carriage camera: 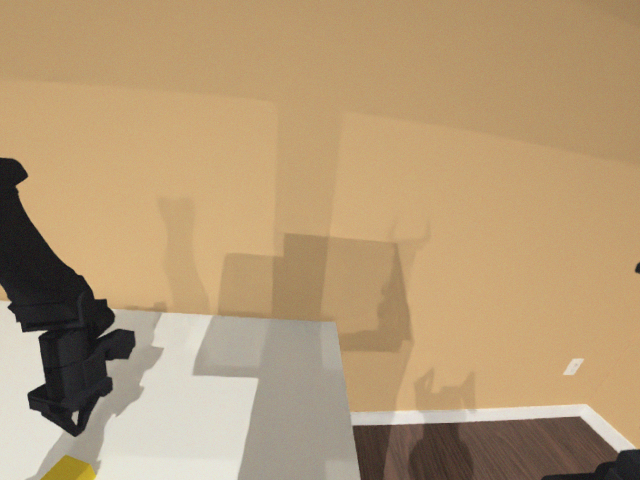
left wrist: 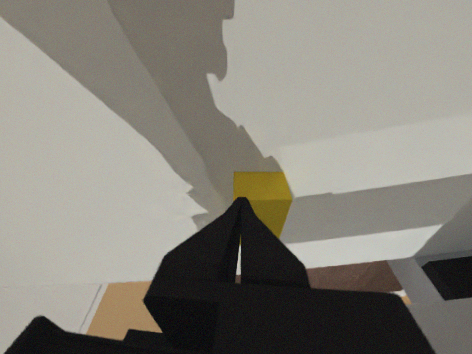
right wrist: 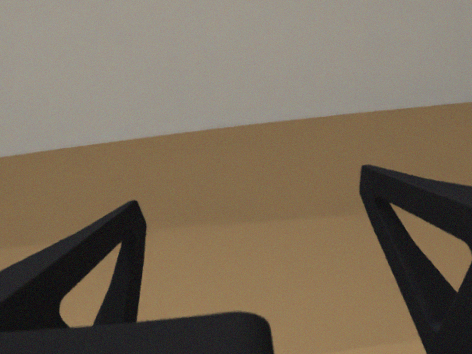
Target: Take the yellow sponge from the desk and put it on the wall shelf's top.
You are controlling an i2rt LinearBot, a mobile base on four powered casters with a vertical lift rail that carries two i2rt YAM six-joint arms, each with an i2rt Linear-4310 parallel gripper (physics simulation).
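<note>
The left gripper (carriage camera: 79,433) is visible, and the left wrist view shows the left gripper (left wrist: 242,203) as well; the right gripper (right wrist: 249,195) is there too. The scene also has a white desk (carriage camera: 197,389), and the left wrist view catches the desk (left wrist: 128,128) along with a yellow sponge (left wrist: 268,193). In the right wrist view the sponge is out of frame.
</note>
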